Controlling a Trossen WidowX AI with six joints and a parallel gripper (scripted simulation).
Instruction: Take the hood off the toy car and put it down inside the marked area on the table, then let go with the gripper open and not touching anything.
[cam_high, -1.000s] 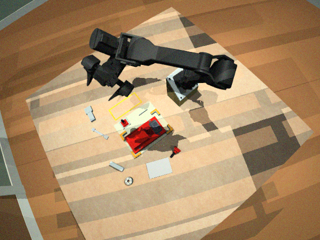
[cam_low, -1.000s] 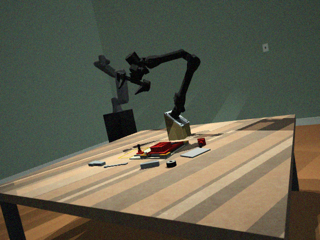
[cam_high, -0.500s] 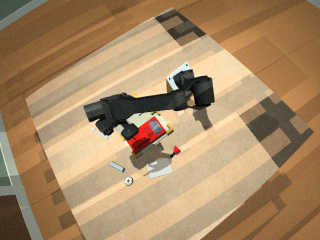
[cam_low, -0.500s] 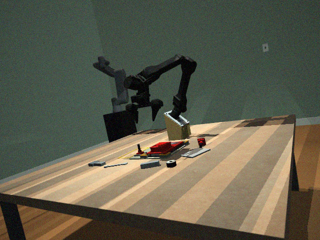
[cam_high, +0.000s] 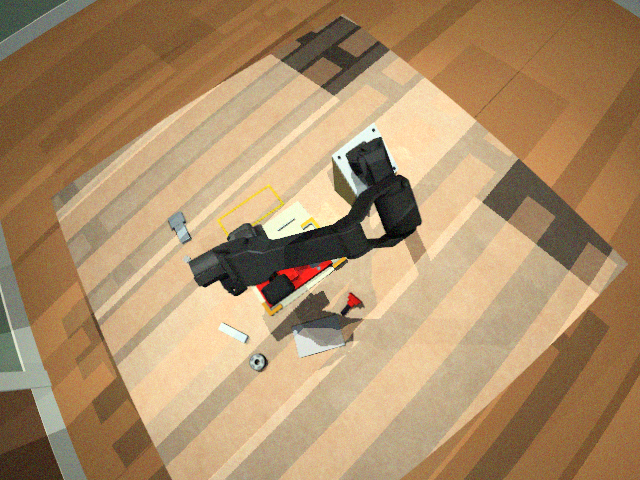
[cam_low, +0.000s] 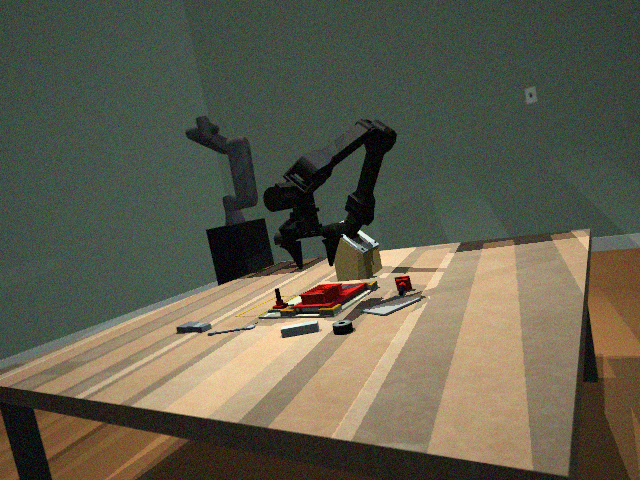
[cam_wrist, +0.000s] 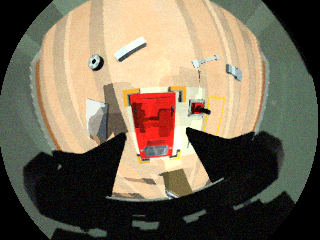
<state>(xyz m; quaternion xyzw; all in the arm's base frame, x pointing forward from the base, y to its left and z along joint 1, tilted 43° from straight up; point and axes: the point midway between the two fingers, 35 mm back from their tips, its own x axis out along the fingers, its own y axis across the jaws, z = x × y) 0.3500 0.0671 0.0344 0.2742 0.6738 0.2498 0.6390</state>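
Right now the hood is 70 mm below my gripper tip. Also, from my gripper tip: wheel (160 mm ahead, 140 mm to the left, 100 mm below); then grey sheet (10 mm ahead, 180 mm to the left, 100 mm below); then pale base plate (50 mm behind, 30 mm to the right, 90 mm below).
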